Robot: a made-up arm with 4 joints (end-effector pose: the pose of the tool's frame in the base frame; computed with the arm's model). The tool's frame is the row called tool.
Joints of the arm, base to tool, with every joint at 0 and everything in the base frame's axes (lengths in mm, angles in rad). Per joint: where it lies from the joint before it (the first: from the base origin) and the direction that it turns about. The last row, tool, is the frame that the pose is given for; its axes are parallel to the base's.
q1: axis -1 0 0 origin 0 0 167
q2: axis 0 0 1 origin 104 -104 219
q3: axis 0 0 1 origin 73 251 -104
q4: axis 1 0 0 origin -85 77 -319
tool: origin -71 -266 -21
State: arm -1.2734 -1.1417 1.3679 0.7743
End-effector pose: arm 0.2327 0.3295 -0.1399 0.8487 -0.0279 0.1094 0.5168
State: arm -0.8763 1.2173 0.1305 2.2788
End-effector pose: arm -0.4001 0.2747 -0.1164 -0.7814 -0.4026 -0.4768 0.0053
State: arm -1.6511 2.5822 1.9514 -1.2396
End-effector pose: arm -0.0922 -0.0310 0.0448 0.1310 0.7614 -0.0960 0.6276
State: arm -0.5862 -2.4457 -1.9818 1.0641
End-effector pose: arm 0.2851 -0.1558 -0.4727 0.4405 0.1894 0.7776 0.4068
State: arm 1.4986 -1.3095 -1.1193 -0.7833
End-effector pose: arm 0.4008 -0.0248 0.0771 -0.3172 -0.3281 -0.8779 0.1454
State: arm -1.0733 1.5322 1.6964 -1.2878
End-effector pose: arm 0.0099 -0.0355 0.1971 -0.0047 0.9239 -0.3801 0.0432
